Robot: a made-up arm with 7 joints.
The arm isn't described. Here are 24 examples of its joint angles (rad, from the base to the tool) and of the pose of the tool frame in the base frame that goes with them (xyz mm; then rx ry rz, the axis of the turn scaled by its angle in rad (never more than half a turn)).
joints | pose
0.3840 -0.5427 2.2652 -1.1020 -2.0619 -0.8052 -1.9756 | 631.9 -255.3 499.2 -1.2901 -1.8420 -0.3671
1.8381 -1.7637 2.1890 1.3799 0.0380 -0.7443 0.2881 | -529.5 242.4 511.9 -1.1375 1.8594 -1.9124
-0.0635 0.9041 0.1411 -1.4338 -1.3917 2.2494 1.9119 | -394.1 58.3 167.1 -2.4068 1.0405 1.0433
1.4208 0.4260 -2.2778 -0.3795 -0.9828 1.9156 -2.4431 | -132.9 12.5 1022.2 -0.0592 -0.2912 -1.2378
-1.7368 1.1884 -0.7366 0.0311 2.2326 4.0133 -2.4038 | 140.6 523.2 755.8 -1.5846 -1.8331 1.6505
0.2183 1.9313 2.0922 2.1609 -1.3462 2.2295 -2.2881 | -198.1 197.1 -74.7 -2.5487 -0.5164 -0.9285
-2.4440 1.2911 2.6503 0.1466 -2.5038 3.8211 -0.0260 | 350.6 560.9 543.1 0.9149 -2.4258 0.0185
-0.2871 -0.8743 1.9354 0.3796 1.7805 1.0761 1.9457 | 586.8 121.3 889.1 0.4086 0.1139 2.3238
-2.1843 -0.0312 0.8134 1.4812 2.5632 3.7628 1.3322 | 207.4 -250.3 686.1 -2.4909 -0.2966 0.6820
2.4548 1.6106 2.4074 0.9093 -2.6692 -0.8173 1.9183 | 567.4 -547.5 -10.6 -0.1218 0.4196 0.8522
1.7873 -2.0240 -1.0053 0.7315 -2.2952 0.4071 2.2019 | 113.7 640.8 -316.9 -0.1252 -1.7875 -2.4523
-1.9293 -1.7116 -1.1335 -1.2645 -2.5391 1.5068 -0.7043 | 222.9 -602.1 218.0 -0.4729 1.2902 -1.8332
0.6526 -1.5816 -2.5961 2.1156 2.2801 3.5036 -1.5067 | 291.3 -177.3 443.3 -1.1573 -1.2918 0.2400
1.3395 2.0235 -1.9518 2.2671 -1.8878 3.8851 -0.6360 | 354.2 -274.2 100.6 -0.7117 -0.9223 2.7277
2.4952 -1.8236 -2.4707 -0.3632 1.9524 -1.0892 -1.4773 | -474.7 584.3 -74.4 -0.7027 1.4196 -1.0492
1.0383 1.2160 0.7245 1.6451 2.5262 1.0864 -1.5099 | -312.8 174.0 688.5 -0.0052 -0.9722 -0.7016
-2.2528 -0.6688 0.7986 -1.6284 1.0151 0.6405 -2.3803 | -385.9 336.4 821.2 -0.4258 0.2748 -0.3363
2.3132 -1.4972 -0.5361 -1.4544 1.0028 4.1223 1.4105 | -458.1 284.9 594.2 1.4637 1.7793 1.1755
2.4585 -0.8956 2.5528 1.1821 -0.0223 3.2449 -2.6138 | -305.4 24.2 760.7 -0.6784 -1.1722 -0.7682
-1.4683 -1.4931 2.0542 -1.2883 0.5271 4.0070 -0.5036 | -209.8 -595.2 235.1 -1.7579 -0.6698 -1.4483
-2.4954 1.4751 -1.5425 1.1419 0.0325 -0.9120 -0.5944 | -0.5 737.8 298.4 0.1541 -1.9070 1.5358
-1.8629 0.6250 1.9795 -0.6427 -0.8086 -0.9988 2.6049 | -200.3 282.5 1062.3 -0.0903 2.0179 -0.8643
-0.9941 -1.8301 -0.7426 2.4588 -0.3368 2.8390 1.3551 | -193.2 -276.2 116.9 1.4860 -2.3276 0.1534
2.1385 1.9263 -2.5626 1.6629 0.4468 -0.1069 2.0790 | 276.2 167.2 -230.5 0.0558 -1.1555 -2.5948
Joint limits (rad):
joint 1: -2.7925..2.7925
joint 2: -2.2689..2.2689
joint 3: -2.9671..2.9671
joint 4: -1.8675..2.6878
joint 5: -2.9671..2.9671
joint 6: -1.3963..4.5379
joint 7: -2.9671..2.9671
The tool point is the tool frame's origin. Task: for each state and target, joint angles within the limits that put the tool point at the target. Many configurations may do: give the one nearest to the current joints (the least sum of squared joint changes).
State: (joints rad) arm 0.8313 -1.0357 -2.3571 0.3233 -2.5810 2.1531 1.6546
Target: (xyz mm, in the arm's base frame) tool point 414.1 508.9 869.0
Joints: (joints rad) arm 1.3699 -0.7013 -2.3846 0.1273 -2.5169 1.5513 1.6546
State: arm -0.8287 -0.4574 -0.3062 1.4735 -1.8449 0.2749 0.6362
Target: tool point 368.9 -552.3 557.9
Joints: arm -0.8657 -0.1373 -0.2215 1.8450 -1.8913 0.3440 0.6362
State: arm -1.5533 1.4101 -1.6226 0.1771 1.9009 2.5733 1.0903
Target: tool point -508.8 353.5 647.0
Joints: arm -1.1487 1.0814 -1.5032 0.2634 2.0196 2.4444 1.0903
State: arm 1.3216 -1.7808 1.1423 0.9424 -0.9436 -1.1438 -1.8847
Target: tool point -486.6 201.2 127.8
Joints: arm 1.8028 -1.7047 1.5519 1.5552 -0.6639 -1.1770 -1.8847
